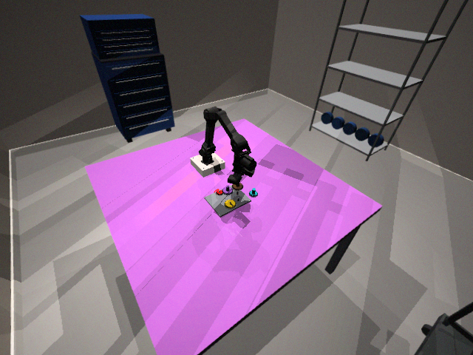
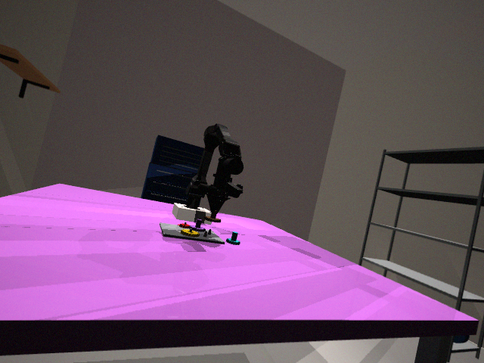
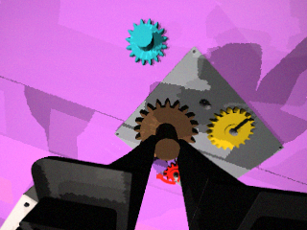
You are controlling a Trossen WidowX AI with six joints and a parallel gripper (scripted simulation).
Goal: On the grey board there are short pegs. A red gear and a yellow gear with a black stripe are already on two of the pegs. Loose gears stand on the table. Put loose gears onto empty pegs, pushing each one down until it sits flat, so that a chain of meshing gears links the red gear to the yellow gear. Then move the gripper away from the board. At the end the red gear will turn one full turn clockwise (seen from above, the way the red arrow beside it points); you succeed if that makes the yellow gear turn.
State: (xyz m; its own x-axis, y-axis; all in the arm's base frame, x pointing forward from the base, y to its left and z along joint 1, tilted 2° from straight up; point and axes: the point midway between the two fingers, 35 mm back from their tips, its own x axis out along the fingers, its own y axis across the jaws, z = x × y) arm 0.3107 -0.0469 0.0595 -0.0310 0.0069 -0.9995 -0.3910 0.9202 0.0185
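Now: the cyan gear 70 mm to the left of my gripper tip, 70 mm below it and 70 mm ahead of it. The rest, counted from my gripper tip: yellow gear: 90 mm to the right, 70 mm below, 30 mm ahead; purple gear: 60 mm below, 50 mm behind, 30 mm to the right; brown gear: 10 mm below.
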